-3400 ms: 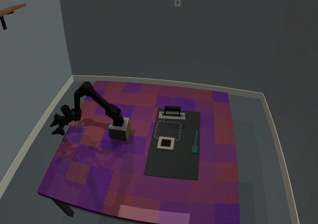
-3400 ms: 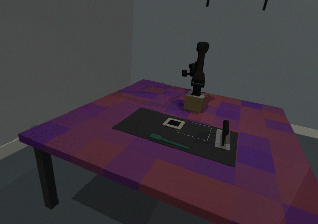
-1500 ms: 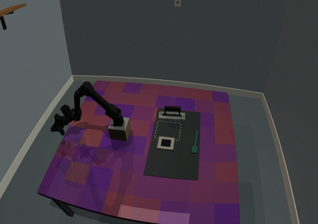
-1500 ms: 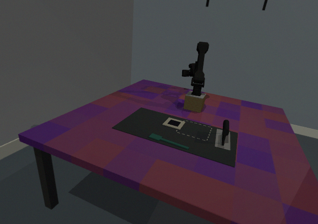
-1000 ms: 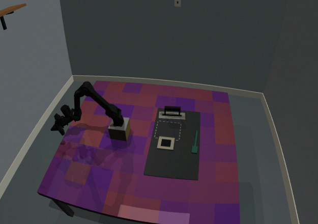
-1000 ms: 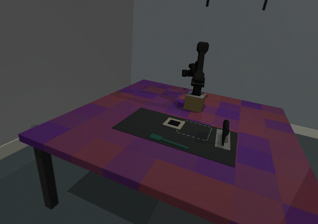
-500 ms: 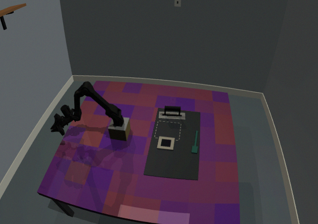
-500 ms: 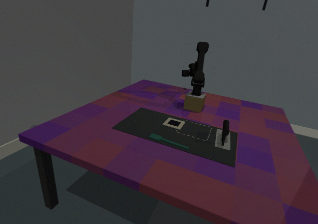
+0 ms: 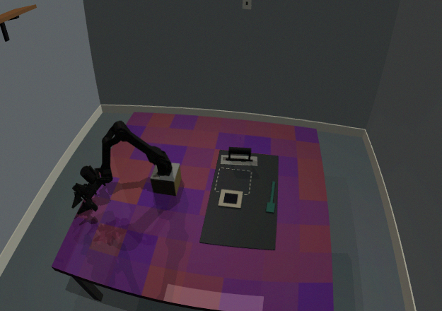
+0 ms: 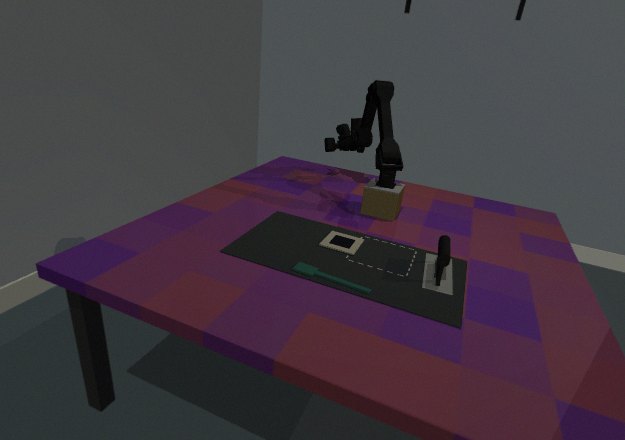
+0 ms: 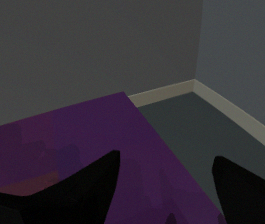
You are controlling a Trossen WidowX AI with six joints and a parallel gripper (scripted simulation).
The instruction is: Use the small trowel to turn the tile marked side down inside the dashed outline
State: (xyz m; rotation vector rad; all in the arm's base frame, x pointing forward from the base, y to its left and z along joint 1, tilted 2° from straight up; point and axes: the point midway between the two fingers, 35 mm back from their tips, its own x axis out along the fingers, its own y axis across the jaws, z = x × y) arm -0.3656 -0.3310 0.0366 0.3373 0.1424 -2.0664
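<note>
Right now my gripper tip is 92 cm short of the teal trowel, 33 cm to the right of it and 11 cm above it. The rest, counted from my gripper tip: tan tile (72 cm ahead, 31 cm to the left, 11 cm below); then dark mat (78 cm ahead, 36 cm to the left, 13 cm below).
</note>
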